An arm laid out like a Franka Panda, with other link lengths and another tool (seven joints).
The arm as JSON. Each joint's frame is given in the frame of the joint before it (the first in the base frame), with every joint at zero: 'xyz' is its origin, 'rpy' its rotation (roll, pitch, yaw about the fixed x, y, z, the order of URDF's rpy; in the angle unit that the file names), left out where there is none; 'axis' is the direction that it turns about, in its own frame. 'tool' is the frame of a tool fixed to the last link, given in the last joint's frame.
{
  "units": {
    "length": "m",
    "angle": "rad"
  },
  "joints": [
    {
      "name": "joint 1",
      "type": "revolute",
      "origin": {
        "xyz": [
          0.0,
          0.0,
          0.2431
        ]
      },
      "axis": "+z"
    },
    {
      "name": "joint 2",
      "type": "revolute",
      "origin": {
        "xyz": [
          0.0,
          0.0,
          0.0
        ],
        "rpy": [
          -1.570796,
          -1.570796,
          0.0
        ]
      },
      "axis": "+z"
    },
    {
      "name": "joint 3",
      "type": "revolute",
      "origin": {
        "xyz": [
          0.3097,
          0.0,
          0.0
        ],
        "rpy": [
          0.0,
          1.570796,
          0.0
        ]
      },
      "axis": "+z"
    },
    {
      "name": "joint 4",
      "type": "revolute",
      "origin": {
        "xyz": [
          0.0,
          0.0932,
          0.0
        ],
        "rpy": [
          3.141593,
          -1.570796,
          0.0
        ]
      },
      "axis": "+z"
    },
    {
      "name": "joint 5",
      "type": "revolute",
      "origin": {
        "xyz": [
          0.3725,
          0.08,
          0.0
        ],
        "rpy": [
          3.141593,
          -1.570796,
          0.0
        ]
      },
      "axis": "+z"
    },
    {
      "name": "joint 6",
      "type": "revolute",
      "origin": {
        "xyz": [
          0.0,
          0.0,
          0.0
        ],
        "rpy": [
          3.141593,
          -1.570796,
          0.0
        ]
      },
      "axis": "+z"
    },
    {
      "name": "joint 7",
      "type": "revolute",
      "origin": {
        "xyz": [
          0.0,
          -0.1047,
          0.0
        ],
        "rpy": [
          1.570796,
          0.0,
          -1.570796
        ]
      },
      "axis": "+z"
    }
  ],
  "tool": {
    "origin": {
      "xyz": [
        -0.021,
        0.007,
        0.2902
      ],
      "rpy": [
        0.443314,
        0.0,
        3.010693
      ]
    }
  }
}
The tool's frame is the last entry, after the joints.
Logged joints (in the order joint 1, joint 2, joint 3, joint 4, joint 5, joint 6, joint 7), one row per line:
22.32 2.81 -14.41 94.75 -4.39 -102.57 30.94
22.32 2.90 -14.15 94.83 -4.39 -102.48 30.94
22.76 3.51 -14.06 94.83 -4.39 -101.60 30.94
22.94 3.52 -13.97 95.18 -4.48 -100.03 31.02
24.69 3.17 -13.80 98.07 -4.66 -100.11 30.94
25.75 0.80 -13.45 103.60 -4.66 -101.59 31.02
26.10 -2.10 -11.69 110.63 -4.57 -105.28 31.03
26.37 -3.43 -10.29 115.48 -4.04 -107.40 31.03
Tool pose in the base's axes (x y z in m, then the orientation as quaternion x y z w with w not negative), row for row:
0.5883 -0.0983 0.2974 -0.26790 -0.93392 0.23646 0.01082
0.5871 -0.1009 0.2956 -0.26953 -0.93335 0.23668 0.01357
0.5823 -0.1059 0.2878 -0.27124 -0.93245 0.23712 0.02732
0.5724 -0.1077 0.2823 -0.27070 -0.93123 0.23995 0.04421
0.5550 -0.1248 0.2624 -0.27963 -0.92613 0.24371 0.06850
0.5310 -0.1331 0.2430 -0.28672 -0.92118 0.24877 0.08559
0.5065 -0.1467 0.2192 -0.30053 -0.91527 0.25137 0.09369
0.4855 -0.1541 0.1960 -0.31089 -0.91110 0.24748 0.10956
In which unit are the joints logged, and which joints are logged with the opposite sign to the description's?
The joints are logged in degrees. Opposite sign: joint 1, joint 3, joint 4, joint 6.
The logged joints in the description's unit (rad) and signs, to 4 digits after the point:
-0.3896 0.0490 0.2515 -1.6537 -0.0766 1.7902 0.5400
-0.3896 0.0506 0.2470 -1.6551 -0.0766 1.7886 0.5400
-0.3972 0.0613 0.2454 -1.6551 -0.0766 1.7733 0.5400
-0.4004 0.0614 0.2438 -1.6612 -0.0782 1.7459 0.5414
-0.4309 0.0553 0.2409 -1.7116 -0.0813 1.7472 0.5400
-0.4494 0.0140 0.2347 -1.8082 -0.0813 1.7731 0.5414
-0.4555 -0.0367 0.2040 -1.9309 -0.0798 1.8375 0.5416
-0.4602 -0.0599 0.1796 -2.0155 -0.0705 1.8745 0.5416

